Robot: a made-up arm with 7 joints. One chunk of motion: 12 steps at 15 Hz.
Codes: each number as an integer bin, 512 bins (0 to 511) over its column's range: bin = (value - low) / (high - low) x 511, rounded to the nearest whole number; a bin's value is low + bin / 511 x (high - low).
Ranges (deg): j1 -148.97..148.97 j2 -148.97..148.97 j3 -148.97..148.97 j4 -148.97..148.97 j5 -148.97..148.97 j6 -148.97..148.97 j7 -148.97..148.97
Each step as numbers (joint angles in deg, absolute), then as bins.
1 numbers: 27.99 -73.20 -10.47 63.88 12.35 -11.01 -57.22
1 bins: 304 130 238 365 277 237 157
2 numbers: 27.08 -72.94 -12.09 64.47 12.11 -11.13 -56.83
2 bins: 302 130 235 366 276 236 158
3 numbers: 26.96 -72.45 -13.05 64.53 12.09 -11.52 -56.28
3 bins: 302 131 233 366 276 236 159
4 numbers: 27.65 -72.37 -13.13 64.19 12.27 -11.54 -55.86
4 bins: 303 131 233 366 277 236 160
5 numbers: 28.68 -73.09 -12.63 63.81 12.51 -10.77 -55.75
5 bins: 305 130 234 365 277 237 160
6 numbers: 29.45 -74.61 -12.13 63.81 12.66 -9.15 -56.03
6 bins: 306 128 235 365 277 240 159
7 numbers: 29.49 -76.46 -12.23 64.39 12.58 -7.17 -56.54
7 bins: 306 124 235 366 277 243 159
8 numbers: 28.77 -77.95 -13.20 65.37 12.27 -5.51 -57.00
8 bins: 305 122 233 368 277 246 158
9 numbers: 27.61 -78.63 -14.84 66.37 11.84 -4.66 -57.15
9 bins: 303 121 230 369 276 248 157
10 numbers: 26.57 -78.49 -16.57 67.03 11.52 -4.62 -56.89
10 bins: 301 121 227 370 275 248 158
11 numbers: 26.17 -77.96 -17.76 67.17 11.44 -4.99 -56.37
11 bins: 300 122 225 371 275 247 159
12 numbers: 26.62 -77.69 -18.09 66.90 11.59 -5.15 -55.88
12 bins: 301 122 224 370 275 247 160
